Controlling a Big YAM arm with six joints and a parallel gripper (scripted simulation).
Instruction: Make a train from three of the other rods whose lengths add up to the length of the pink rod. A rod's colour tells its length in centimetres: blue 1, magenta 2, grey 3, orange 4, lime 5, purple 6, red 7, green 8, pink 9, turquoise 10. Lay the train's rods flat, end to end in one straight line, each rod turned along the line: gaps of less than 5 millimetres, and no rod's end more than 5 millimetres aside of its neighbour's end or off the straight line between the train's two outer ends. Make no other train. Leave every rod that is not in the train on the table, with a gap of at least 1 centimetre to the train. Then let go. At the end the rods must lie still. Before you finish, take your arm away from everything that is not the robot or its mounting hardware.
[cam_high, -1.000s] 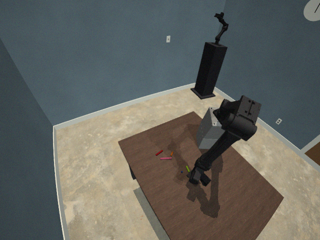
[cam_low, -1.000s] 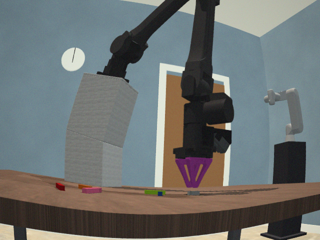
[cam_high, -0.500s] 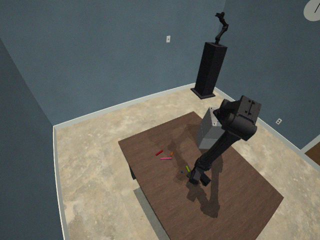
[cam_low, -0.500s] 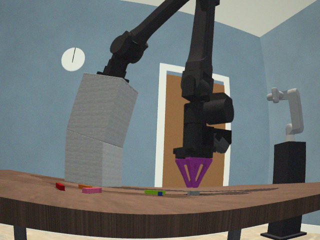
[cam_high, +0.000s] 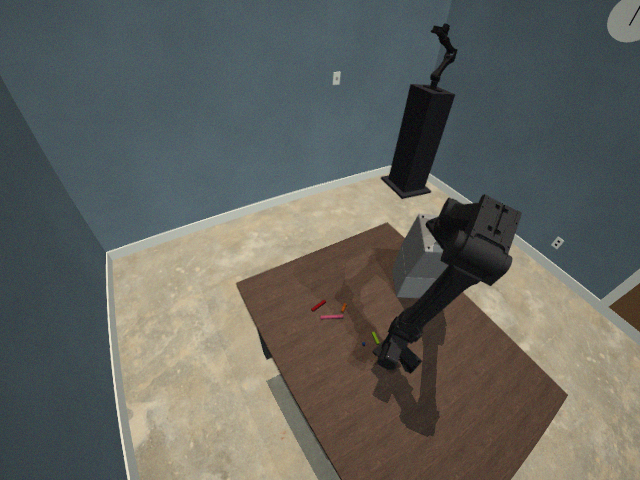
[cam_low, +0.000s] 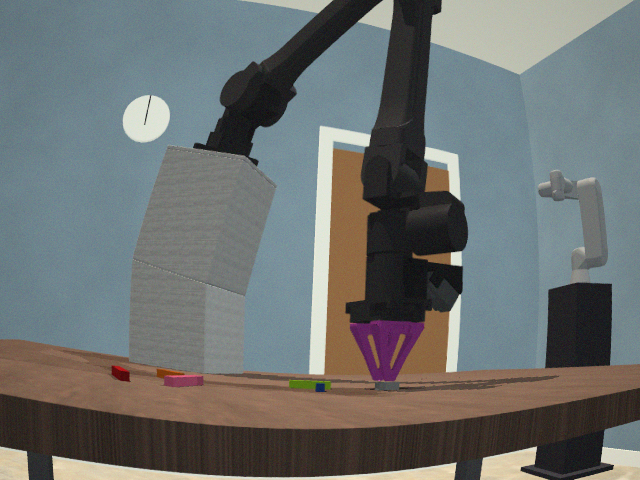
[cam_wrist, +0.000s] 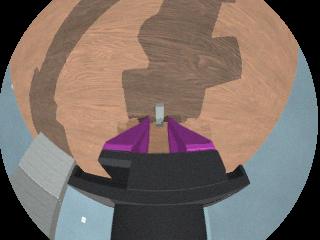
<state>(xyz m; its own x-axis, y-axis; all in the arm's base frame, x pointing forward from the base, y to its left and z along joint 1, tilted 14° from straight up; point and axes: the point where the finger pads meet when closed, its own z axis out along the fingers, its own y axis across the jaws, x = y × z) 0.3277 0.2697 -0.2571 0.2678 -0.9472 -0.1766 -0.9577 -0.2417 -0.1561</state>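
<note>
The grey rod lies 2 cm below my hand. From my hand the other things lie so: lime rod: 9 cm to the right, 2 cm below, 2 cm behind; then blue rod: 8 cm to the right, 3 cm ahead, 2 cm below; then pink rod: 24 cm to the right, 10 cm ahead, 2 cm below.
</note>
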